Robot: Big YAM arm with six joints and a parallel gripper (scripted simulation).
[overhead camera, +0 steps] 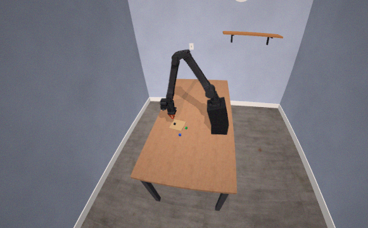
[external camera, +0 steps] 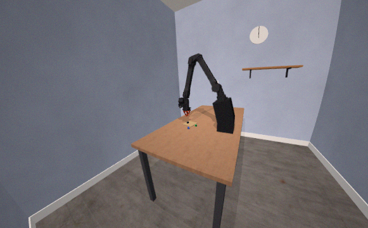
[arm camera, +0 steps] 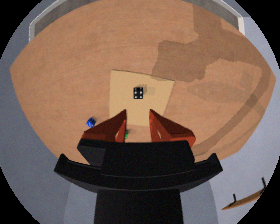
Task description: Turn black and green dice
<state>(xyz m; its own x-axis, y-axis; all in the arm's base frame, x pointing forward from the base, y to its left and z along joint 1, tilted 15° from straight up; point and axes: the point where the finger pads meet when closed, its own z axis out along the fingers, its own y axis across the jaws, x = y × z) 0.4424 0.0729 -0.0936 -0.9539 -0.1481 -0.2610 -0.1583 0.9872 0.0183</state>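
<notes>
The green die is 140 mm behind my hand, 90 mm below it and 20 mm to the left of it. The rest, counted from my hand: black die (90 mm below); then blue die (120 mm to the left, 120 mm behind, 90 mm below); then tan mat (100 mm below, 30 mm behind, 10 mm to the right).
</notes>
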